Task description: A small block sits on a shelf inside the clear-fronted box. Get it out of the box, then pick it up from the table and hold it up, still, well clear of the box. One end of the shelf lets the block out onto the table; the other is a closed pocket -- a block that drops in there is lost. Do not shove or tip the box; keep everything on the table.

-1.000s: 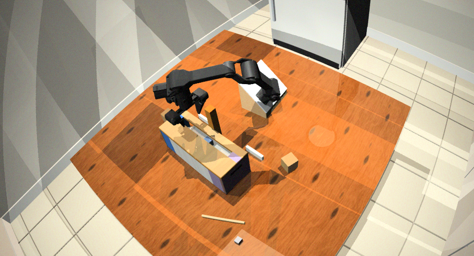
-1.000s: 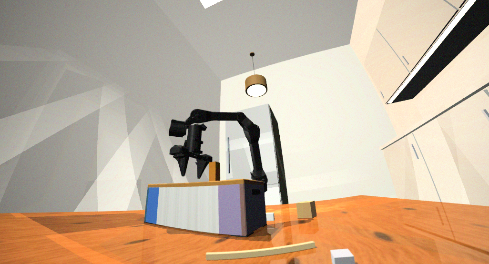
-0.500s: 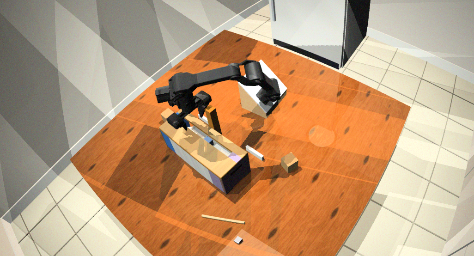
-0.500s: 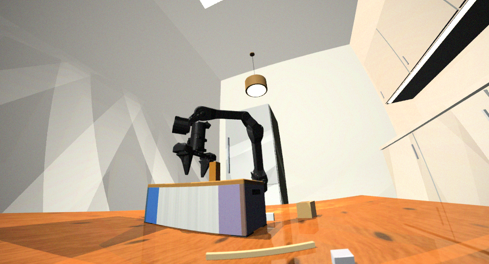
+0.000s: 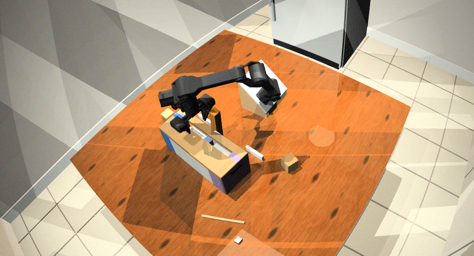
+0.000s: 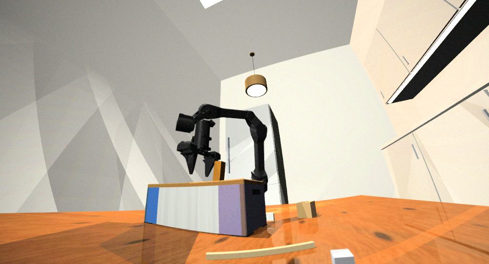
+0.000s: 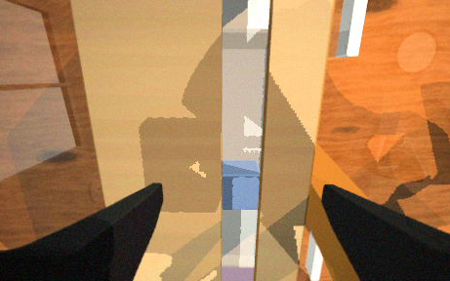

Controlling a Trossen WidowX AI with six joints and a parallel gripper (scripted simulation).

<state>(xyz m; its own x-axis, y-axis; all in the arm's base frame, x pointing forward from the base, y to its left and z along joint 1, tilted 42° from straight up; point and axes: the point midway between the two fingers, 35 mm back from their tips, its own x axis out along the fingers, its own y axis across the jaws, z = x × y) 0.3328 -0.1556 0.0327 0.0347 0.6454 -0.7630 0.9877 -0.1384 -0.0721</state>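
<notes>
The blue block lies 4 cm to the left of my gripper tip and 8 cm below it. Round my gripper tip: box 1 cm behind, 3 cm to the left, 10 cm below; then yellow bar 6 cm behind, 4 cm to the left, 5 cm below; then thin stick 23 cm ahead, 26 cm to the left, 16 cm below.
</notes>
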